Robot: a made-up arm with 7 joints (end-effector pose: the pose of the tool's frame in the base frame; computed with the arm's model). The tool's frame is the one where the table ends.
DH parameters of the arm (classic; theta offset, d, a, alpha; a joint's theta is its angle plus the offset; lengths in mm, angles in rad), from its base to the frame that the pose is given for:
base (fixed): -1.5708 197 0 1.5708
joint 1: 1.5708 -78 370 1.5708
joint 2: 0 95 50 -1.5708
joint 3: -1.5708 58 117 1.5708
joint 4: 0 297 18 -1.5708
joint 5: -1.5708 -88 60 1.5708
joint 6: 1.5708 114 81 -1.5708
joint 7: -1.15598 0 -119.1 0
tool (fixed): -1.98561 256 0 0
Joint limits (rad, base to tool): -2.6..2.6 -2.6..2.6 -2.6..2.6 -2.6..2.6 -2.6..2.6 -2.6..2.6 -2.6..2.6
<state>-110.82 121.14 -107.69 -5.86 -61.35 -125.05 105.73</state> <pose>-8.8 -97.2 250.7 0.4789 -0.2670 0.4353 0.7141</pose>
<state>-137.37 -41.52 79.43 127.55 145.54 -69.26 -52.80</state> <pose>23.5 7.3 -231.0 0.8935 -0.4370 0.0869 0.0557</pose>
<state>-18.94 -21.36 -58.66 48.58 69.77 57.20 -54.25</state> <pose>202.1 -8.6 281.1 0.3907 -0.3589 0.8069 -0.2597</pose>
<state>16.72 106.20 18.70 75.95 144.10 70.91 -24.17</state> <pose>232.1 -432.1 824.7 0.1287 0.1378 0.4036 -0.8953</pose>
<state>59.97 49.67 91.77 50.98 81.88 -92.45 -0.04</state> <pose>-181.7 15.4 678.9 0.5139 0.8529 0.0869 0.0312</pose>
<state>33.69 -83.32 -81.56 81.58 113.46 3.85 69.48</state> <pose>-172.5 438.6 226.2 0.0904 0.4603 0.8818 -0.0484</pose>
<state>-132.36 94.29 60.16 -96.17 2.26 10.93 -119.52</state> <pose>-86.2 29.9 -116.9 0.4251 0.2928 0.1947 -0.8341</pose>
